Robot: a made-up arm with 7 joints. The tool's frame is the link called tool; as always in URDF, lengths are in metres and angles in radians. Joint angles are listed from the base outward.
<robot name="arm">
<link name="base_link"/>
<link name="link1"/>
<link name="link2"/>
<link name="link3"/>
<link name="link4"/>
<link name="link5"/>
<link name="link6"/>
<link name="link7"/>
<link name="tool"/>
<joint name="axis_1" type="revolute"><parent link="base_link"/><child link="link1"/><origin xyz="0.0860 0.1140 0.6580"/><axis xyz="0 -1 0"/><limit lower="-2.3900" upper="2.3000"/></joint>
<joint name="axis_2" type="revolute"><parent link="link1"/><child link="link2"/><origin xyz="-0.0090 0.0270 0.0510"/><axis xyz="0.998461 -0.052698 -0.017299"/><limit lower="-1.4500" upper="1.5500"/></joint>
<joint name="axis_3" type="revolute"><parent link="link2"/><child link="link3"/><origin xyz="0.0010 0.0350 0.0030"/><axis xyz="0 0 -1"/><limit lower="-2.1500" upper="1.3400"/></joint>
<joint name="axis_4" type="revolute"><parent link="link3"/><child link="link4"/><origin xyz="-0.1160 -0.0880 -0.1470"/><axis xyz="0 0 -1"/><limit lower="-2.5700" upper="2.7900"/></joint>
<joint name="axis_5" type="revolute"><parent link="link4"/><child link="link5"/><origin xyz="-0.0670 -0.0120 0.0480"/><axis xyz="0 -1 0"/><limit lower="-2.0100" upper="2.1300"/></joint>
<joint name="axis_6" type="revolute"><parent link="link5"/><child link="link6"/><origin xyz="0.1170 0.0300 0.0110"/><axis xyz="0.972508 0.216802 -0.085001"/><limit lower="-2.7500" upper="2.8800"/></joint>
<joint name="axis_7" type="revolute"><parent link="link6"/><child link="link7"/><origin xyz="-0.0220 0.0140 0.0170"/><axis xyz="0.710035 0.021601 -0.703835"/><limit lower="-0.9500" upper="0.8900"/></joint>
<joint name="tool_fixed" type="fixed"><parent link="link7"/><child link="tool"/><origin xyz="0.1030 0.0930 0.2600" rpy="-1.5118 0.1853 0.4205"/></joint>
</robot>
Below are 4 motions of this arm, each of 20 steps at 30 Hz.
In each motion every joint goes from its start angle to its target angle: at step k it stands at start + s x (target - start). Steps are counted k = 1, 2, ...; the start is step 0. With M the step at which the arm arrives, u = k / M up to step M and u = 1 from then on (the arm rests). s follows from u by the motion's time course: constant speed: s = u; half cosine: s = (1 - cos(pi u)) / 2; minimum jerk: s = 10 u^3 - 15 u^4 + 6 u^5.
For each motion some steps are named. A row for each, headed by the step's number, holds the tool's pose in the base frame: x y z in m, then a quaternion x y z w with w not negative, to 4 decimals.
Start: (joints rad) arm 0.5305 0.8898 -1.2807 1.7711 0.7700 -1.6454 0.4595
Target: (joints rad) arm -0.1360 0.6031 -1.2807 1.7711 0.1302 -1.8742 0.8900
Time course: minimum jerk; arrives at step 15
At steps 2, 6, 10, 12, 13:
2: 0.1576 0.2492 0.9243 -0.7140 0.1171 -0.5174 0.4569
6: 0.2151 0.2650 0.8879 -0.7849 0.1212 -0.4140 0.4447
10: 0.2766 0.2837 0.8064 -0.8622 0.1342 -0.2247 0.4337
12: 0.2876 0.2878 0.7770 -0.8765 0.1409 -0.1589 0.4319
13: 0.2897 0.2887 0.7695 -0.8793 0.1429 -0.1419 0.4316

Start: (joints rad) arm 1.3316 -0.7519 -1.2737 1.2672 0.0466 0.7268 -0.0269
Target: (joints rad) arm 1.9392 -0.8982 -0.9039 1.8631 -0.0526 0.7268 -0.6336
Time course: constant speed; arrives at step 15
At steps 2, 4, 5, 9, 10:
2: -0.1883 0.1504 0.9021 -0.6806 -0.4331 -0.3153 0.4998
4: -0.2130 0.1584 0.8644 -0.6643 -0.4352 -0.3913 0.4650
5: -0.2229 0.1625 0.8452 -0.6536 -0.4341 -0.4284 0.4481
9: -0.2478 0.1789 0.7689 -0.5954 -0.4176 -0.5683 0.3849
10: -0.2507 0.1828 0.7505 -0.5770 -0.4107 -0.6008 0.3707

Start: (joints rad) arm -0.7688 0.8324 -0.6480 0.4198 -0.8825 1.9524 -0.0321
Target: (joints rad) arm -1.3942 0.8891 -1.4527 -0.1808 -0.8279 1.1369 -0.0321
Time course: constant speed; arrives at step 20
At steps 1, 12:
1: -0.0895 0.1378 0.2914 0.5936 0.5387 0.0989 0.5897
12: 0.1297 0.2640 0.3174 0.4985 0.3936 0.4947 0.5932

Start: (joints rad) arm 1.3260 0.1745 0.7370 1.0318 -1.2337 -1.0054 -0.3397
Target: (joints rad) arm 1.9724 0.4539 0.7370 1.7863 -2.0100 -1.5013 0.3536
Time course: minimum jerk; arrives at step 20
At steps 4, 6, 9, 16, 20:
4: 0.2703 0.1844 0.8008 -0.4806 -0.1077 0.1339 0.8599
6: 0.2683 0.1711 0.8085 -0.4360 -0.1486 0.1386 0.8767
9: 0.2616 0.1443 0.8240 -0.3327 -0.2464 0.1574 0.8966
16: 0.2442 0.0962 0.8434 -0.1093 -0.4525 0.2285 0.8551
20: 0.2431 0.0916 0.8441 -0.0855 -0.4722 0.2382 0.8444

